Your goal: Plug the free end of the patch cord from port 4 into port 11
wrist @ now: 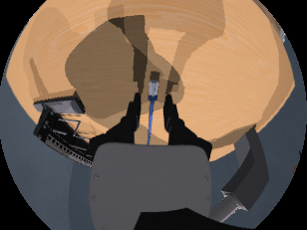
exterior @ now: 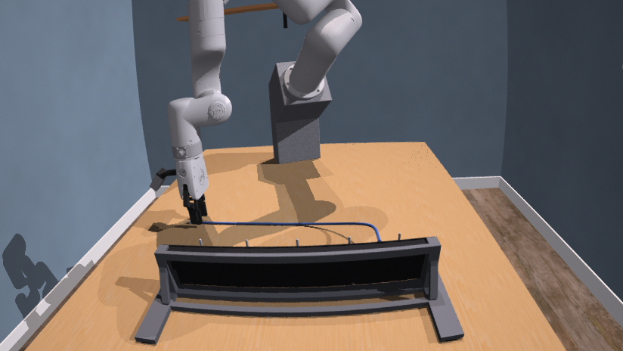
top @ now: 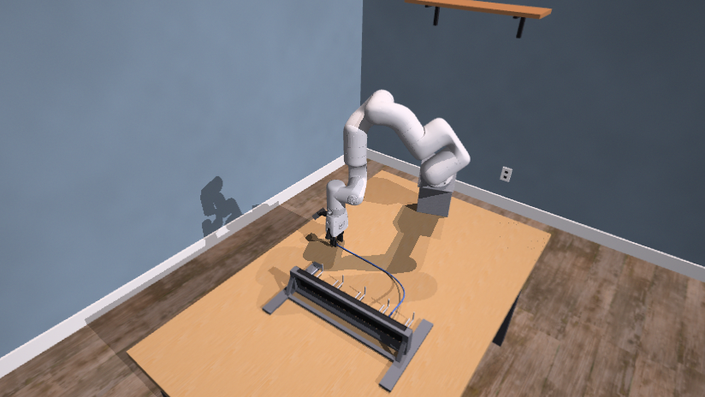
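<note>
The plug lies 20 mm to the right of my hand and 20 mm below it.
</note>
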